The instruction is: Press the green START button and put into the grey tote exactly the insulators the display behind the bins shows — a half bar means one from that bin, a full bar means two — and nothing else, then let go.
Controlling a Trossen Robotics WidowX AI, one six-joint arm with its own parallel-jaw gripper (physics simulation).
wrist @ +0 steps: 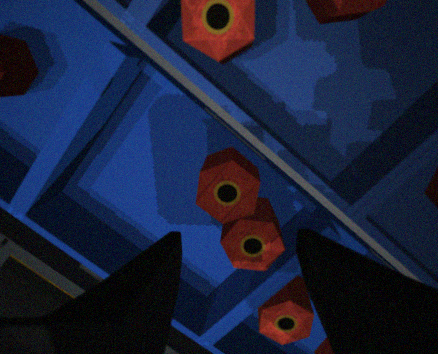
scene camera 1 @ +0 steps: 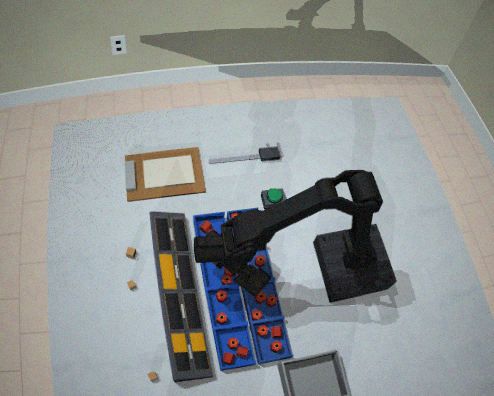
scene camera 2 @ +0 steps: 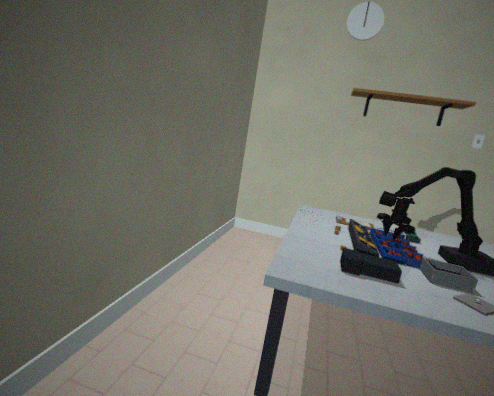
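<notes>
My gripper (scene camera 2: pixel 391 234) (wrist: pixel 239 241) is half open and empty, pointing down above the bins; the arm hides its fingertips in scene camera 1. Blue bins (scene camera 1: pixel 232 327) stand in two columns, holding red insulators and red blocks. In the wrist view two touching insulators, one (wrist: pixel 227 192) and another (wrist: pixel 252 246), lie in one bin; another (wrist: pixel 286 323) is in the neighbouring bin. The display (scene camera 1: pixel 192 375) (scene camera 2: pixel 357 235) shows one full bar (scene camera 1: pixel 168 271) and two half bars (scene camera 1: pixel 179 343) (scene camera 1: pixel 198 342). The green button (scene camera 1: pixel 274 195) is beside the bins. The visible part of the grey tote (scene camera 1: pixel 342 375) (scene camera 2: pixel 447 280) looks empty.
A clipboard (scene camera 1: pixel 130 195) and a caliper-like tool (scene camera 1: pixel 270 153) lie at the back. Small wooden cubes (scene camera 1: pixel 131 252) (scene camera 1: pixel 131 284) (scene camera 1: pixel 152 376) lie beyond the display. A long black box (scene camera 2: pixel 370 265) stands by the display's end. A flat plate (scene camera 2: pixel 472 302) lies near the tote.
</notes>
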